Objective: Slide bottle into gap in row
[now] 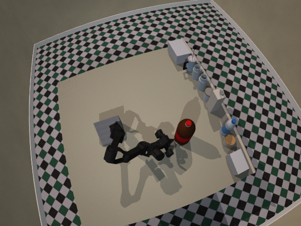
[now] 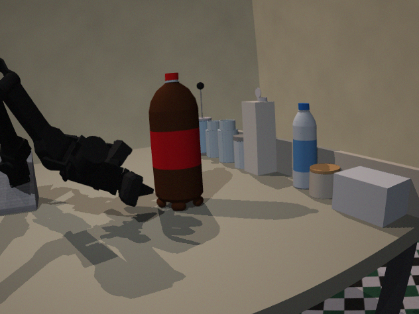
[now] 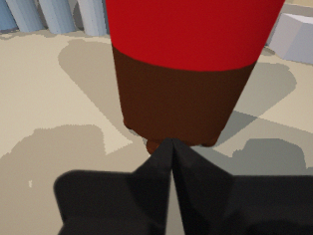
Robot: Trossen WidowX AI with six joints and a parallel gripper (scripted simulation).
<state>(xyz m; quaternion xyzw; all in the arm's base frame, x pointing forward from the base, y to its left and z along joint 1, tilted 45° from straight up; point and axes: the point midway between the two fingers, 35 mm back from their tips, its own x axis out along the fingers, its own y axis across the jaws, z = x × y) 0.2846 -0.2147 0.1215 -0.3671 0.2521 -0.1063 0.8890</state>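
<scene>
Now: hand 100 mm short of the brown cola bottle, 10 mm to the left of it and 90 mm below it. The rest, counted from my hand: blue-capped water bottle (400 mm ahead, 120 mm to the right, 50 mm above); french press (450 mm ahead, 490 mm to the left, 80 mm above); cork-lidded jar (380 mm ahead, 200 mm to the right, 20 mm below).
</scene>
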